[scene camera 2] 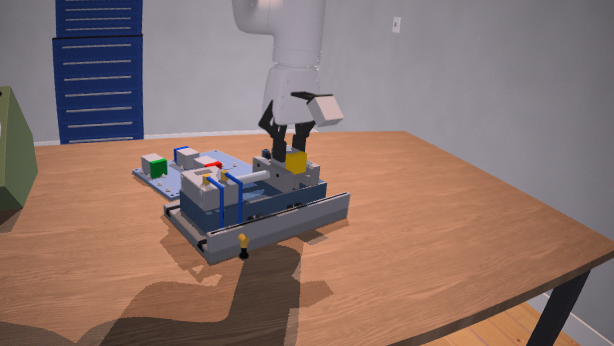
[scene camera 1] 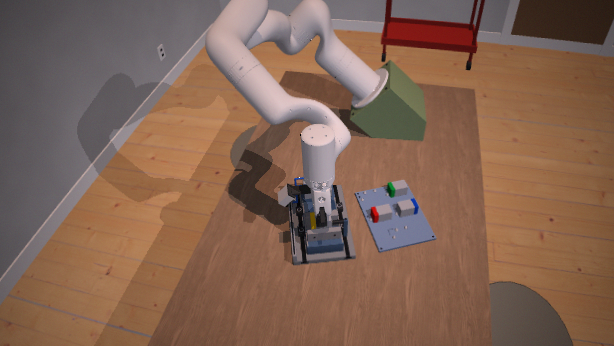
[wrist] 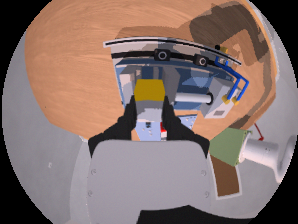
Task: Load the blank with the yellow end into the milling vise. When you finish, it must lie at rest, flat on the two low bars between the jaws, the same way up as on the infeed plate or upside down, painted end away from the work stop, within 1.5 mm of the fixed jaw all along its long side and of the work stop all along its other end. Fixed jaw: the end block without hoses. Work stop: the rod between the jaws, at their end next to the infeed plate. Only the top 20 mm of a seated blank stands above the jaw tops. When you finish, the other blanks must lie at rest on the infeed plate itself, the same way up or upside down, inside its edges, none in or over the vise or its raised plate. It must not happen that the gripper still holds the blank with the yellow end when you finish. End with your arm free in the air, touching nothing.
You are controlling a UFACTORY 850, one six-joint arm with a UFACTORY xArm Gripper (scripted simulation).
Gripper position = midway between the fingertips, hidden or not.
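My gripper (scene camera 2: 288, 158), also in scene camera 1 (scene camera 1: 320, 220) and the wrist view (wrist: 149, 102). Yellow-ended blank (wrist: 149, 94). Milling vise (scene camera 2: 257, 190), visible in the wrist view (wrist: 191, 81) too.
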